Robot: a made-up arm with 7 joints. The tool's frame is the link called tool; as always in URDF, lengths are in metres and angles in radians. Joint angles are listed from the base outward. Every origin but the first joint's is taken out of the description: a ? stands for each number. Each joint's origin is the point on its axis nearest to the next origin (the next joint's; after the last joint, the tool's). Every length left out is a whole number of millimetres.
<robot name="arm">
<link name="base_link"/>
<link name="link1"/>
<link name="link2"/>
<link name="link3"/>
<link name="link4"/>
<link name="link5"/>
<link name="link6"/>
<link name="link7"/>
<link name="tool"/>
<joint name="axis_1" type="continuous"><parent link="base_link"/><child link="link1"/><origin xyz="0.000 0.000 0.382"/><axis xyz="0 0 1"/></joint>
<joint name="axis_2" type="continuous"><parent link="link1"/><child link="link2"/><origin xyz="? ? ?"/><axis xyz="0 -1 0"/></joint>
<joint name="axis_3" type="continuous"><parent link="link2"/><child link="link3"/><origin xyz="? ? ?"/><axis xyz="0 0 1"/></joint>
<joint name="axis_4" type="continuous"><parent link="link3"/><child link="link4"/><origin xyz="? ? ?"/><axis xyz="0 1 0"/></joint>
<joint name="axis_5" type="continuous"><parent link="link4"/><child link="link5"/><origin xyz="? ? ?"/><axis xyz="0 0 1"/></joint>
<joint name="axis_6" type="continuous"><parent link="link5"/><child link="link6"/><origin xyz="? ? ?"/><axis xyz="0 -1 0"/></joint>
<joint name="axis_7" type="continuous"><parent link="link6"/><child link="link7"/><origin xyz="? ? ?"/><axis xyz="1 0 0"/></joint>
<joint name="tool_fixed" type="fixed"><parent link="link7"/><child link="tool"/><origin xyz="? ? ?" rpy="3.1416 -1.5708 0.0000"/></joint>
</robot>
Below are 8 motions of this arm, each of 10 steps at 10 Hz.
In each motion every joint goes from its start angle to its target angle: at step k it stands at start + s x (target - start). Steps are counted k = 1, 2, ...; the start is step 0. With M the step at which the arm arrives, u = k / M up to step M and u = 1 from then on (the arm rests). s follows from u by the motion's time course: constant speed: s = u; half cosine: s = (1 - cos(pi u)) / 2; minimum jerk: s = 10 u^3 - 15 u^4 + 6 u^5.
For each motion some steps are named. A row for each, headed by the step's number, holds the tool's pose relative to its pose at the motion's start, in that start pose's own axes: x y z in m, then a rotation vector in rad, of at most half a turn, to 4 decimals.
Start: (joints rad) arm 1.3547 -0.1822 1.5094 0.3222 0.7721 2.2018 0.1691
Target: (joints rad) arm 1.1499 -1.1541 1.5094 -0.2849 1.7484 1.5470 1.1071
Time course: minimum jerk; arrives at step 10
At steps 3, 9, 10:
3: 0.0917 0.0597 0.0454 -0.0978 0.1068 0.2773
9: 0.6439 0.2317 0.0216 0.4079 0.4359 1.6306
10: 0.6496 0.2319 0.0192 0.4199 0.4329 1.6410

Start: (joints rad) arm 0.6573 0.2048 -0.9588 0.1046 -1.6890 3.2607 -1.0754
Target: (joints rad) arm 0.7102 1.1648 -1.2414 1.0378 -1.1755 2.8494 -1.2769
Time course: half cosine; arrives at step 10
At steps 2, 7, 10:
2: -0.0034 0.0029 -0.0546 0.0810 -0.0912 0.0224
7: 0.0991 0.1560 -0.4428 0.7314 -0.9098 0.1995
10: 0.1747 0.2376 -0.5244 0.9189 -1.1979 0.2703

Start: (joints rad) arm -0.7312 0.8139 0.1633 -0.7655 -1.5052 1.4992 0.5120
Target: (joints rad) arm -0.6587 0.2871 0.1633 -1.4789 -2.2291 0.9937 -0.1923
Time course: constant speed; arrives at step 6
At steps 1, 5, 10:
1: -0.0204 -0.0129 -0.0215 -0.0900 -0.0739 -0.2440
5: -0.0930 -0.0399 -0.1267 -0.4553 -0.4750 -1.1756
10: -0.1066 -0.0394 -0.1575 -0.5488 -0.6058 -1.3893

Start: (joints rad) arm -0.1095 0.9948 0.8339 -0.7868 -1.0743 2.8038 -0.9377
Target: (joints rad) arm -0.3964 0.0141 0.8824 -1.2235 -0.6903 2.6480 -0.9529
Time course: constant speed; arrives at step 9
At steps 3, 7, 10:
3: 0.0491 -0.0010 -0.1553 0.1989 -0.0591 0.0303
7: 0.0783 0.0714 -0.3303 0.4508 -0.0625 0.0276
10: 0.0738 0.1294 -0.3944 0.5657 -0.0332 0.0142

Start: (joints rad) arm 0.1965 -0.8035 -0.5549 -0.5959 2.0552 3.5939 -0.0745
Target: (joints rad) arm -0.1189 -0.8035 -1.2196 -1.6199 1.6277 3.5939 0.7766
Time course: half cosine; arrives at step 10
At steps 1, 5, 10:
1: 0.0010 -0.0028 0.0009 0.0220 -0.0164 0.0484
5: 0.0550 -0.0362 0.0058 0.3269 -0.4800 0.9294
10: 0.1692 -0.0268 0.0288 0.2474 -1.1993 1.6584

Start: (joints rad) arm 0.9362 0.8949 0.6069 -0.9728 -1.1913 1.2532 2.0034
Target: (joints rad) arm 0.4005 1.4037 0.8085 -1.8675 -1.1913 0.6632 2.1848
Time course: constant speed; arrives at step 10
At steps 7, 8, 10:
7: 0.1262 -0.2487 -0.2103 0.1447 0.2198 0.7992
8: 0.1525 -0.2560 -0.2419 0.1278 0.2326 0.9342
10: 0.2038 -0.2503 -0.3000 0.0630 0.2473 1.2094

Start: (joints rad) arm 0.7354 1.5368 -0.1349 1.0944 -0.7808 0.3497 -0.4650
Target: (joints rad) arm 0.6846 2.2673 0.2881 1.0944 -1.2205 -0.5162 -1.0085
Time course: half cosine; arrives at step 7
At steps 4, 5, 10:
4: -0.2158 0.0247 -0.2777 -0.1136 -0.1563 -0.1416
5: -0.3077 0.0027 -0.3563 -0.1330 -0.2099 -0.1481
10: -0.4004 -0.0327 -0.4202 -0.1379 -0.2537 -0.1365

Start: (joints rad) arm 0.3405 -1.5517 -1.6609 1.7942 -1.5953 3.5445 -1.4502
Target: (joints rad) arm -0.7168 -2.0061 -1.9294 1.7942 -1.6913 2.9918 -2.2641
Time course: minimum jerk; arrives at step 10
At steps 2, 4, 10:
2: 0.0128 -0.0352 -0.0005 0.0536 0.0035 0.0201
4: 0.0973 -0.1825 0.0013 0.2648 0.0908 0.1074
10: 0.4823 -0.4066 0.0550 0.3734 0.6932 0.2649

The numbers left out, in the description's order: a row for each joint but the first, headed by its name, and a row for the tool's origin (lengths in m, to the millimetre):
axis_2: 0.000 -0.058 0.000
axis_3: 0.000 0.000 0.425
axis_4: 0.025 0.061 0.000
axis_5: -0.019 0.000 0.344
axis_6: 0.000 -0.077 0.000
axis_7: 0.011 0.000 0.079
tool: 0.000 0.000 0.000

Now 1 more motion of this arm.
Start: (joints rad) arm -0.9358 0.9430 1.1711 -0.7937 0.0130 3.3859 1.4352
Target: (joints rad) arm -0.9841 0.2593 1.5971 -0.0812 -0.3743 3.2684 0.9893
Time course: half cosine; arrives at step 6
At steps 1, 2, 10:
1: 0.0313 -0.0080 -0.0176 -0.0674 -0.0569 -0.0682
2: 0.1182 -0.0376 -0.0570 -0.2449 -0.2110 -0.2535
10: 0.4413 -0.2455 -0.0854 -0.8902 -0.7817 -0.9615

